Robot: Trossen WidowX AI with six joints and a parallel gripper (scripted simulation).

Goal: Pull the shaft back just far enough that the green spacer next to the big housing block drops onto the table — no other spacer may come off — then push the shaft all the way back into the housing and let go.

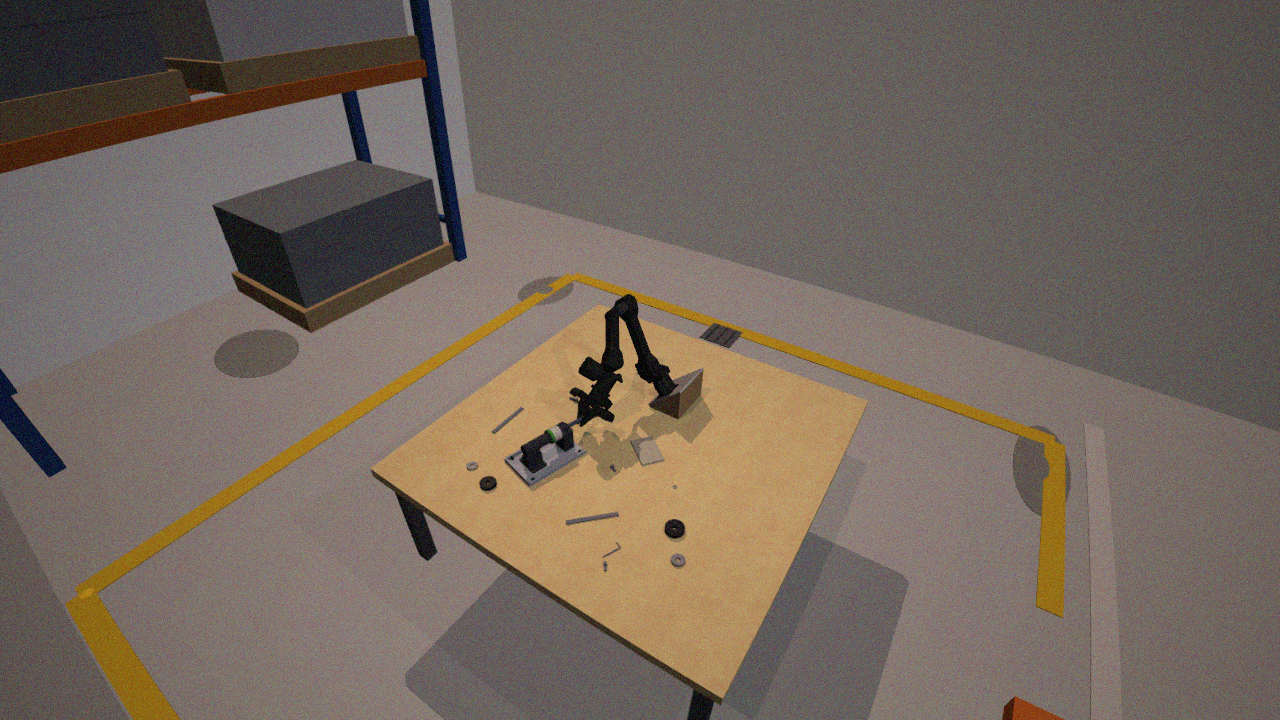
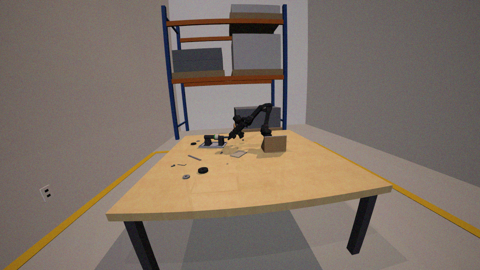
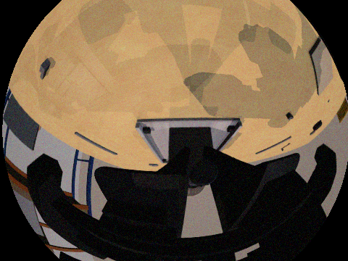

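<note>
Now: gripper tip 5 cm short of the shaft, 1 cm to the left of it and 2 cm below it. Also, from my gripper tip: grey plate: 9 cm behind, 22 cm to the left, 5 cm below; black disc: 12 cm ahead, 49 cm to the left, 5 cm below; hex key: 28 cm ahead, 39 cm to the left, 5 cm below.
</note>
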